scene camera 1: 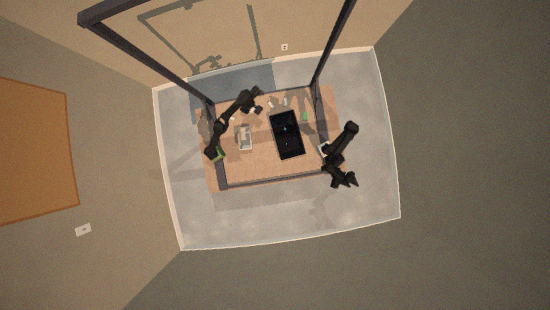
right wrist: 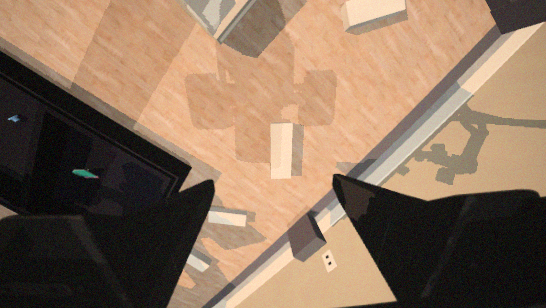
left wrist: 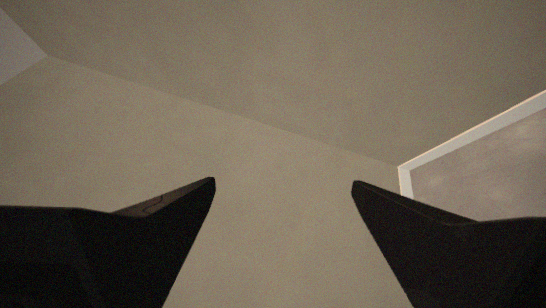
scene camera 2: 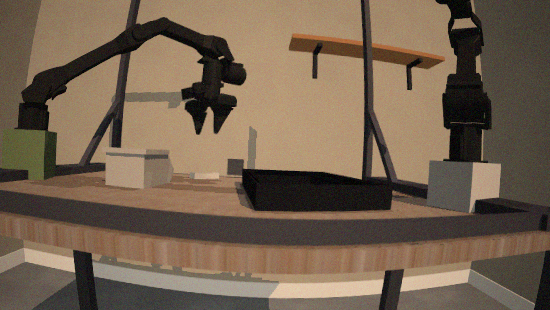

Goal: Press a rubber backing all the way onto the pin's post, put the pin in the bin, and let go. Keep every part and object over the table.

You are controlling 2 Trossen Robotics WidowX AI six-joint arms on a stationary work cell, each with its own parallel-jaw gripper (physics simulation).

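Places are measured from the left arm's base along level axes (x ahead, y left, z up), in centimetres.
Pixels of known places: left gripper, fingertip midpoint: (scene camera 1: 354, 186) (left wrist: 284, 185); right gripper, fingertip midpoint: (scene camera 1: 252, 107) (right wrist: 273, 182) (scene camera 2: 206, 134); left arm's base, link origin: (scene camera 1: 325, 149); right arm's base, link origin: (scene camera 1: 213, 153).
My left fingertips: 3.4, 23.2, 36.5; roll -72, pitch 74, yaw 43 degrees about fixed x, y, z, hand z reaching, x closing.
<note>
Ahead of a thing's pixels: the offset from my left fingertips to its top centre, as dx, dy, dz. "pt": to the spot under its first point.
A small teal piece {+18.0, -52.4, -42.6} (scene camera 1: 285, 129) (right wrist: 85, 173) and a smaller pale blue piece {+22.3, -41.2, -43.0} (scene camera 1: 286, 143) (right wrist: 14, 118) lie apart in the black tray {+18.3, -47.4, -40.7} (scene camera 1: 292, 151) (scene camera 2: 320, 196) (right wrist: 100, 118); I cannot tell which is the pin or backing. The pale open box {pt +54.2, -54.1, -44.0} (scene camera 1: 245, 147) (scene camera 2: 125, 170), apparently the bin, stands left of the tray in scene camera 1. My right gripper (scene camera 1: 251, 108) (scene camera 2: 207, 132) (right wrist: 273, 182) is open and empty, high above the table. My left gripper (scene camera 1: 353, 184) (left wrist: 284, 185) is open and empty, beyond the table's edge.
A white block {+33.0, -79.6, -42.9} (right wrist: 281, 150) lies below the right gripper; other pale blocks {+18.7, -76.0, -43.3} (right wrist: 227, 217) {+7.0, -72.8, -43.2} (right wrist: 199, 261) {+54.3, -82.7, -43.1} (right wrist: 375, 12) lie around it. A green block {-2.3, -54.9, -42.9} (scene camera 1: 305, 115) lies beside the tray. Dark frame posts (scene camera 2: 369, 125) (scene camera 2: 120, 110) rise at the table's sides.
</note>
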